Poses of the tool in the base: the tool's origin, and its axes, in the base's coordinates. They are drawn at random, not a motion.
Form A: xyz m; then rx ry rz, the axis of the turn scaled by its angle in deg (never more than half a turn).
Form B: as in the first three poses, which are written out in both.
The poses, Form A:
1: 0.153, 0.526, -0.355, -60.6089, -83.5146, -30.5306
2: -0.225, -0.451, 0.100, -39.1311, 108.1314, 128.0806
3: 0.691, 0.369, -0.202, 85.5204, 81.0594, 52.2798
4: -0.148, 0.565, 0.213, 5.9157, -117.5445, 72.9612
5: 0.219, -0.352, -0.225, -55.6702, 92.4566, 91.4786
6: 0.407, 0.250, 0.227, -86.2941, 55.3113, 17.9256
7: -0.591, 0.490, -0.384, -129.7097, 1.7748, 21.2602
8: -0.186, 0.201, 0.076, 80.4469, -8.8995, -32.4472
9: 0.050, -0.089, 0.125, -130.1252, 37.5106, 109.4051
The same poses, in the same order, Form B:
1: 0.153, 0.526, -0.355, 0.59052, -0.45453, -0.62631, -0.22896
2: -0.225, -0.451, 0.100, 0.06864, -0.22680, 0.62672, 0.74234
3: 0.691, 0.369, -0.202, 0.43123, 0.59856, 0.56734, 0.36591
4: -0.148, 0.565, 0.213, 0.35450, 0.03995, -0.79373, 0.49268
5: 0.219, -0.352, -0.225, 0.32988, -0.37147, 0.61693, 0.61040
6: 0.407, 0.250, 0.227, 0.61529, -0.65375, 0.41903, 0.13580
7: -0.591, 0.490, -0.384, 0.41110, -0.89951, 0.01231, 0.14743
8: -0.186, 0.201, 0.076, 0.72418, 0.63621, -0.07038, -0.25661
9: 0.050, -0.089, 0.125, 0.05151, -0.74645, 0.21517, 0.62759
